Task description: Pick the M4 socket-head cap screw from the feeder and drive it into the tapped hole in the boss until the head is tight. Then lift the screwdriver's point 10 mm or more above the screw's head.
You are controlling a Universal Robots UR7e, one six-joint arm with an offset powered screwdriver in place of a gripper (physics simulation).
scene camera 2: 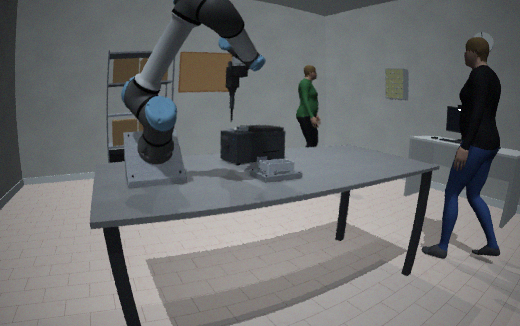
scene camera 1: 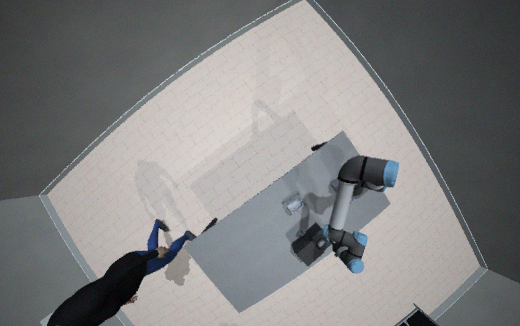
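The black screwdriver (scene camera 2: 231, 119) hangs point down from the arm's wrist in the scene camera 2 view. Its tip shows a little above the left end of the dark feeder box (scene camera 2: 260, 145) (scene camera 1: 306, 248), with a gap between them. In the scene camera 1 view the wrist is beside the feeder's right edge and the screwdriver cannot be made out. The light grey block with the boss (scene camera 2: 276, 167) (scene camera 1: 293, 205) sits on a flat base on the table, apart from the feeder. The screw and the tapped hole are too small to see, and whether the bit holds a screw cannot be told.
The arm's base stands on a grey plate (scene camera 2: 132, 172) at one end of the table (scene camera 2: 350, 167) (scene camera 1: 235, 270). A person in black and blue (scene camera 2: 480, 100) (scene camera 1: 102, 290) stands off the table's far end. A person in green (scene camera 2: 308, 97) stands behind the table.
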